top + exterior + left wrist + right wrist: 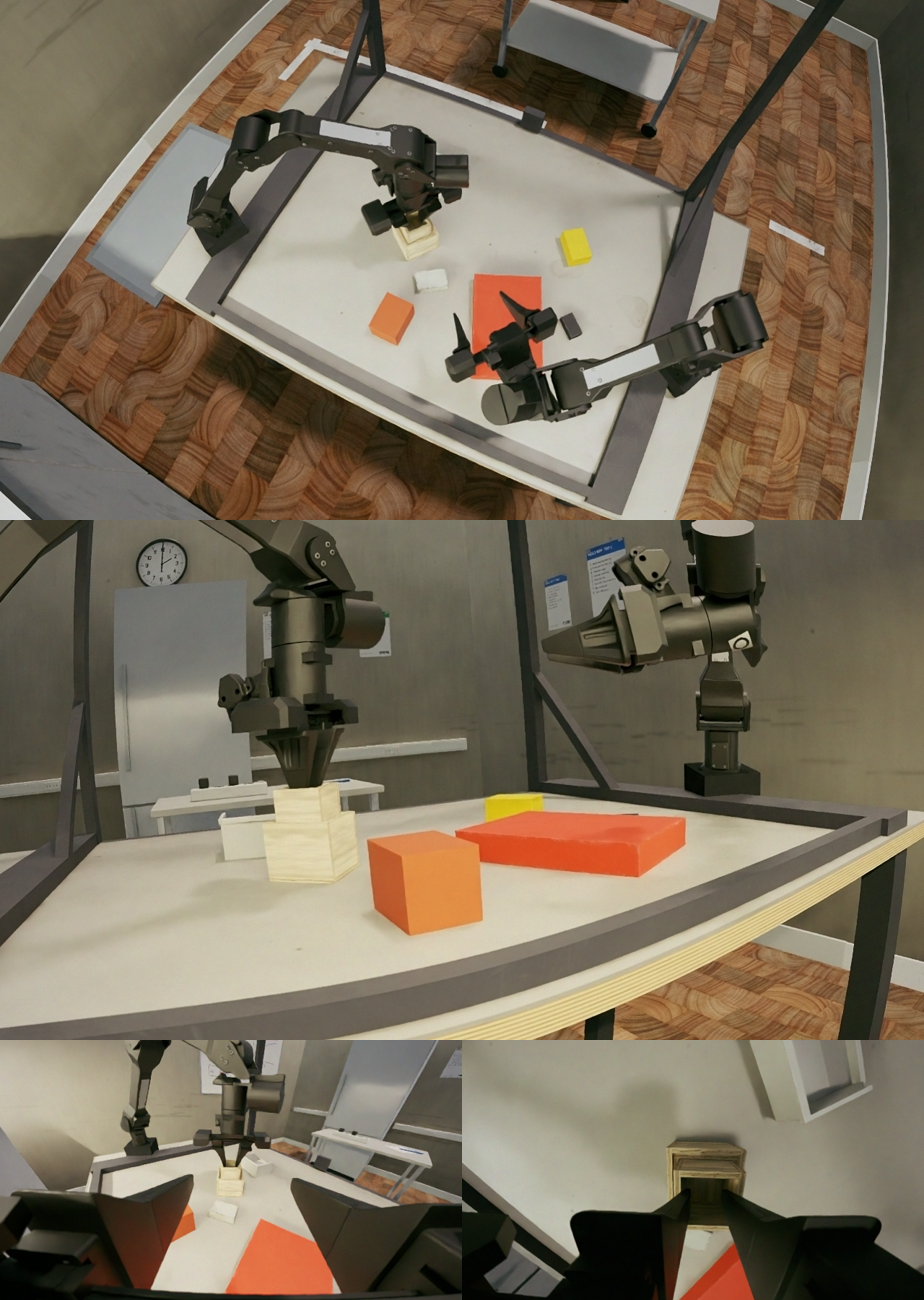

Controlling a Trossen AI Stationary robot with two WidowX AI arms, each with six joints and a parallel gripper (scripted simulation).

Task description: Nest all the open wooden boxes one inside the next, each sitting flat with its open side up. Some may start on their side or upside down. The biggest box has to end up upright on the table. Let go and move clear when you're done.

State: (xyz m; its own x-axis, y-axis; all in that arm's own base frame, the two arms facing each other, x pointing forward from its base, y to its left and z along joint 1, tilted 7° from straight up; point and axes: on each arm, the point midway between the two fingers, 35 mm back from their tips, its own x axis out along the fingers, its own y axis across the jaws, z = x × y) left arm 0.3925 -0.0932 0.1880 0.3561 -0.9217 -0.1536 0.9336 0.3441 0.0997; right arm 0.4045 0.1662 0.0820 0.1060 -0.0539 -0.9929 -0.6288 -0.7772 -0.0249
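Now: right hand 90 mm above the medium wooden box. Round my right hand: small wooden box (50 mm below); then white tray (170 mm behind, 10 mm to the right, 80 mm below); then largest wooden box (90 mm below).
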